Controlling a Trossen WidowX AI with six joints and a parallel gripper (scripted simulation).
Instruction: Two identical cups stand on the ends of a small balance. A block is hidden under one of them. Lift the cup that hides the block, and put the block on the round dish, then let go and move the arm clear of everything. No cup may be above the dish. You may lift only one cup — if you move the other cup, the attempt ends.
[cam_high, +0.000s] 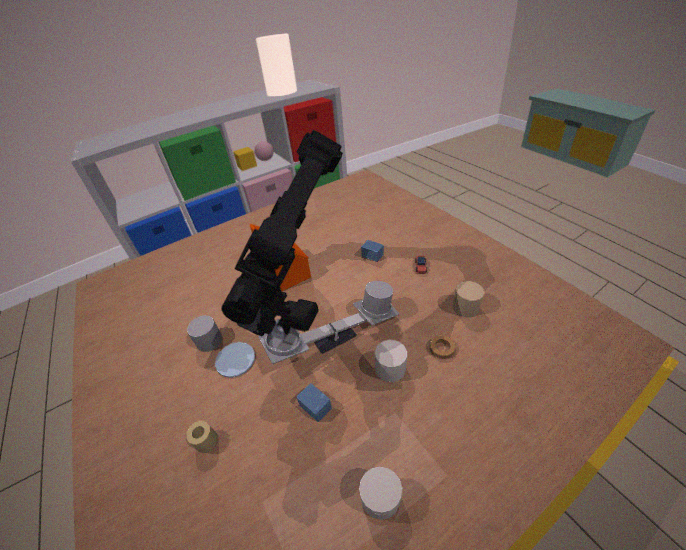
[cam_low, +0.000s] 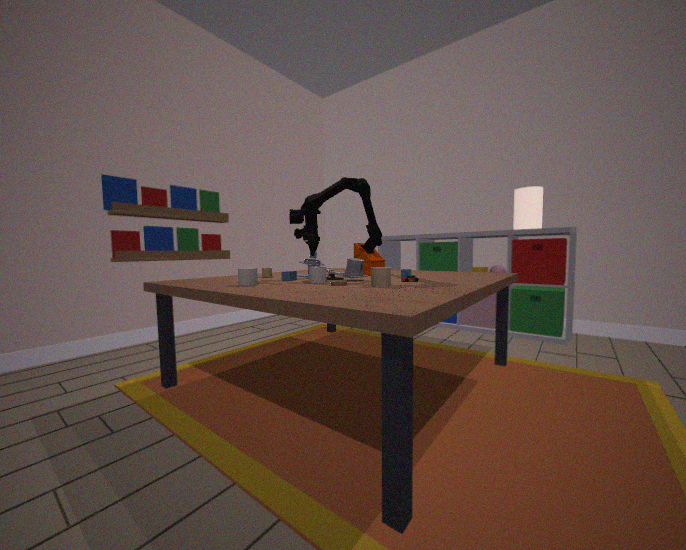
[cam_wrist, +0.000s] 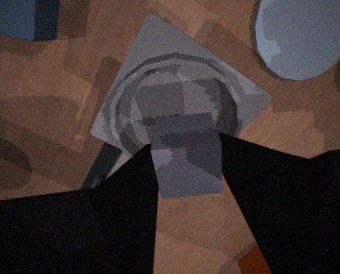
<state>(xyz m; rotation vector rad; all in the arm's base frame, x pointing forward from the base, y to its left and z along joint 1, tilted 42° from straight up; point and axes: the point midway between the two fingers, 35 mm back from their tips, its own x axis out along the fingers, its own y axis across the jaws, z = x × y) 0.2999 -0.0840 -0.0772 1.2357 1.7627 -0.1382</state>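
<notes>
The round light-blue dish is 12 cm to the right of my gripper tip, 10 cm below it and 7 cm behind it. From my gripper tip the other things lie so: grey cup 28 cm to the left, 5 cm below, 1 cm ahead; then balance 12 cm to the left, 7 cm below, 1 cm ahead; then tan cylinder 45 cm to the left, 13 cm ahead, 7 cm below.
</notes>
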